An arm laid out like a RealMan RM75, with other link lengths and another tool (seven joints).
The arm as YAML. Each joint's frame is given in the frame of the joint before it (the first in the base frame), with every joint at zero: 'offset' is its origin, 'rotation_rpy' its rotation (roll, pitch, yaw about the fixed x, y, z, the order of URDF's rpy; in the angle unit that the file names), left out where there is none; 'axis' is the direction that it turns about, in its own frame. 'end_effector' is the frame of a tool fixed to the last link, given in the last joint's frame.
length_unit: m
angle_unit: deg
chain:
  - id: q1
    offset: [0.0, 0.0, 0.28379]
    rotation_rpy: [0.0, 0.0, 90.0]
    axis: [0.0, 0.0, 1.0]
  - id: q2
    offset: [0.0, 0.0, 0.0]
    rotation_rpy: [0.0, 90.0, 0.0]
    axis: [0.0, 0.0, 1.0]
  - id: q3
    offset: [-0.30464, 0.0, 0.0]
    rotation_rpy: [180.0, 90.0, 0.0]
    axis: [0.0, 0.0, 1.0]
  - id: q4
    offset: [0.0, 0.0, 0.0]
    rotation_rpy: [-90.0, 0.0, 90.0]
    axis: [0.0, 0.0, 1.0]
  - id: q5
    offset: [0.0, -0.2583, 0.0]
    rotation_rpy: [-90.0, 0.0, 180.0]
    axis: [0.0, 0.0, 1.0]
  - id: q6
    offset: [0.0, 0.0, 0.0]
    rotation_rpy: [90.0, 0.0, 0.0]
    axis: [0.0, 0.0, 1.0]
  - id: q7
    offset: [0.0, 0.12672, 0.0]
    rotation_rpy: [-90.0, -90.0, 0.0]
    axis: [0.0, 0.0, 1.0]
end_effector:
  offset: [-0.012, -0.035, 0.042]
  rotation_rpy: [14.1, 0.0, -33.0]
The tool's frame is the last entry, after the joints.
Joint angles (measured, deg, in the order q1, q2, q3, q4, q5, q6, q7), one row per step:
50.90 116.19 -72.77 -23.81 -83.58 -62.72 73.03
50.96 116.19 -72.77 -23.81 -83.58 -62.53 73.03
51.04 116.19 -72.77 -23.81 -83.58 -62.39 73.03
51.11 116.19 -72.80 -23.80 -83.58 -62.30 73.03
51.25 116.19 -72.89 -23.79 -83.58 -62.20 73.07
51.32 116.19 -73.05 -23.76 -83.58 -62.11 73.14
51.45 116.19 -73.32 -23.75 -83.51 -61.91 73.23
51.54 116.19 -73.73 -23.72 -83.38 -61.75 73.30
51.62 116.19 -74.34 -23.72 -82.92 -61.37 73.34
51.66 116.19 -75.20 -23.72 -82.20 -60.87 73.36
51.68 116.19 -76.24 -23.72 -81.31 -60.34 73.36
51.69 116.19 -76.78 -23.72 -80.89 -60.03 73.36
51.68 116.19 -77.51 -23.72 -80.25 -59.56 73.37
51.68 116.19 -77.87 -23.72 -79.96 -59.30 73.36
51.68 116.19 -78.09 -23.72 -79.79 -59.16 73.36
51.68 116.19 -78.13 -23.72 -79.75 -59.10 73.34
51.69 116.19 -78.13 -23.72 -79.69 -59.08 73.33
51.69 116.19 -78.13 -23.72 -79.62 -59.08 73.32
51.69 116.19 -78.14 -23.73 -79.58 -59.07 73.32
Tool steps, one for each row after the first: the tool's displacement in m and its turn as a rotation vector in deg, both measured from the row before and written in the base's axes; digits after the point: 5 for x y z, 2 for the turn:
-0.00023 0.00067 0.00012 0.15 -0.07 -0.04
-0.00049 0.00062 0.00009 0.11 -0.05 0.01
-0.00042 0.00038 -0.00005 0.05 -0.06 0.03
-0.00100 0.00050 -0.00021 0.01 -0.09 0.09
-0.00025 0.00002 -0.00045 -0.06 -0.13 0.01
-0.00081 0.00036 -0.00056 -0.02 -0.17 0.04
-0.00046 -0.00015 -0.00094 -0.12 -0.21 0.07
-0.00078 0.00029 -0.00097 0.05 -0.13 -0.02
-0.00064 0.00014 -0.00133 0.07 -0.12 -0.07
-0.00065 -0.00011 -0.00165 0.04 -0.11 -0.07
-0.00018 -0.00002 -0.00087 0.04 -0.11 -0.04
-0.00009 0.00005 -0.00109 0.10 -0.10 -0.14
0.00002 0.00009 -0.00054 0.07 -0.09 -0.06
0.00000 0.00000 -0.00035 0.03 -0.05 -0.03
0.00003 0.00010 -0.00003 0.04 -0.02 -0.01
-0.00019 0.00014 0.00006 0.03 0.04 -0.01
-0.00015 0.00006 0.00005 0.02 0.06 -0.01
-0.00012 0.00006 0.00003 0.02 0.03 0.00

